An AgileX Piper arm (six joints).
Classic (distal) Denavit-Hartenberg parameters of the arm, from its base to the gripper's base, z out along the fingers. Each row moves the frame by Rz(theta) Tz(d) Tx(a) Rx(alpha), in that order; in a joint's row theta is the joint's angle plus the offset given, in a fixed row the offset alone. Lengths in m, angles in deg.
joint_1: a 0; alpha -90; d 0.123; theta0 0
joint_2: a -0.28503; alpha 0; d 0; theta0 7.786
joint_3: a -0.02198; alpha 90; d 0; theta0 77.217
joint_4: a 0; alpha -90; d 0.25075; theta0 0
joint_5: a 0; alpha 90; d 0; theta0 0
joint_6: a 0; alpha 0; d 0.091; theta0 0
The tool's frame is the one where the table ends.
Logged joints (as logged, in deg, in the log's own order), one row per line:
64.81 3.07 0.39 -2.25 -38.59 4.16
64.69 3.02 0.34 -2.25 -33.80 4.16
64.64 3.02 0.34 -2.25 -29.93 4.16
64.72 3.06 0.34 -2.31 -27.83 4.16
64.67 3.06 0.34 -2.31 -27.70 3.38
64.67 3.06 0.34 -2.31 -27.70 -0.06
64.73 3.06 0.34 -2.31 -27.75 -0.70
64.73 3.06 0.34 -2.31 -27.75 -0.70
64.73 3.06 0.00 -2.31 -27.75 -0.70
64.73 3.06 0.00 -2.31 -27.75 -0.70
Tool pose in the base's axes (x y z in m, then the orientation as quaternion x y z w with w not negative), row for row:
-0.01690 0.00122 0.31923 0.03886 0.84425 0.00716 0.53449
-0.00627 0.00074 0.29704 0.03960 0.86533 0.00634 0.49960
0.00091 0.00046 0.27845 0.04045 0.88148 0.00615 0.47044
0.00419 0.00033 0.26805 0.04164 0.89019 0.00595 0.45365
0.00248 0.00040 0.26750 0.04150 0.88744 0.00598 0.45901
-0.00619 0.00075 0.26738 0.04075 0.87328 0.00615 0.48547
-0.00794 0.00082 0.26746 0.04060 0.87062 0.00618 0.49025
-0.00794 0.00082 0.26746 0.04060 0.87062 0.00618 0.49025
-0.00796 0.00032 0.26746 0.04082 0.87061 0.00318 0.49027
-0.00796 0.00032 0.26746 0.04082 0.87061 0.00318 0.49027
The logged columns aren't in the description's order. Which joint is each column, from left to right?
Columns, left to right: joint_5, joint_6, joint_4, joint_1, joint_3, joint_2.
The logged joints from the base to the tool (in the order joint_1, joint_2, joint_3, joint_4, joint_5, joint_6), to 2 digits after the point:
-2.25 4.16 -38.59 0.39 64.81 3.07
-2.25 4.16 -33.80 0.34 64.69 3.02
-2.25 4.16 -29.93 0.34 64.64 3.02
-2.31 4.16 -27.83 0.34 64.72 3.06
-2.31 3.38 -27.70 0.34 64.67 3.06
-2.31 -0.06 -27.70 0.34 64.67 3.06
-2.31 -0.70 -27.75 0.34 64.73 3.06
-2.31 -0.70 -27.75 0.34 64.73 3.06
-2.31 -0.70 -27.75 0.00 64.73 3.06
-2.31 -0.70 -27.75 0.00 64.73 3.06

